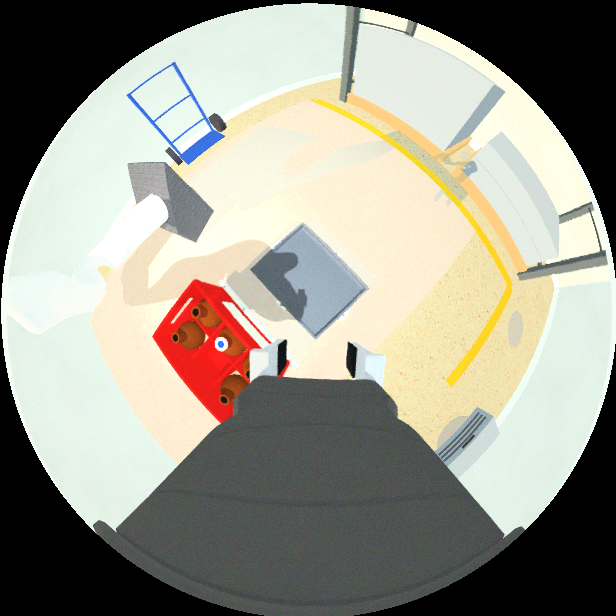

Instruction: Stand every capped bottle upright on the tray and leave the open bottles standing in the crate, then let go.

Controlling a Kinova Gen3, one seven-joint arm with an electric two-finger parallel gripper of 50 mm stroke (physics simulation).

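Observation:
A red crate (pixel 215 351) sits on the pale table at centre left, seen from above. Several brown bottles stand in it. One bottle has a white cap with a blue dot (pixel 221 343); others such as the one at the crate's left (pixel 187 335) show dark open mouths. A grey square tray (pixel 310 278) lies just right of and beyond the crate, with nothing on it except the arm's shadow. My gripper (pixel 314 357) is open and empty, high above the table, with its left finger over the crate's near right corner.
A grey block with a white cylinder (pixel 166 203) stands at the left beyond the crate. A blue hand truck (pixel 178 114) is far back left. A yellow floor line (pixel 459 229) curves on the right. A grey vent-like unit (pixel 466 439) is at lower right.

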